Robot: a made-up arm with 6 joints.
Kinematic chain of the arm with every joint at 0, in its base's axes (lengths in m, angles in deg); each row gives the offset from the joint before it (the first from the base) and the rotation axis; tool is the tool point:
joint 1: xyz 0 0 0.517 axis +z
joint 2: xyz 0 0 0 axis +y
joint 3: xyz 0 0 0.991 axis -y
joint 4: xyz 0 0 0 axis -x
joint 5: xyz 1.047 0 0 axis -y
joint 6: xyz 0 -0.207 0 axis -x
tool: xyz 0 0 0
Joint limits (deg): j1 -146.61..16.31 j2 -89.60..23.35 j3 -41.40..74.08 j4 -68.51..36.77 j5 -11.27..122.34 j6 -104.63..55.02
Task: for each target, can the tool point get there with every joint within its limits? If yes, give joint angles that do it. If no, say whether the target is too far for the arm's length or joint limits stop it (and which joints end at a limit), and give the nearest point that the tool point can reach.
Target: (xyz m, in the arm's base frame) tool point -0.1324 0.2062 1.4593
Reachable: yes | joints -93.28 -77.40 -25.95 -45.93 18.56 -42.37
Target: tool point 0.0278 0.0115 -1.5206
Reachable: no: joint limits stop it (at a limit: joint 1, joint 2, joint 3, joint 4) | nearest point 0.6597 0.1140 0.3977 | short by 2.022 m
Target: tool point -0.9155 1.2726 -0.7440
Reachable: no: joint limits stop it (at a limit: joint 2, joint 3, joint 4) | nearest point -1.1898 1.6539 0.6992 | short by 1.518 m
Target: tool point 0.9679 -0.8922 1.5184
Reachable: yes | joints -34.47 14.80 21.92 -24.90 102.68 -55.93
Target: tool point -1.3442 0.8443 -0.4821
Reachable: no: joint limits stop it (at a limit: joint 2, joint 3, joint 4) | nearest point -1.7253 1.0837 0.6992 | short by 1.264 m
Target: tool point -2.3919 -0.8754 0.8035
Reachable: no: too far | nearest point -1.9089 -0.6986 0.7456 | short by 0.518 m
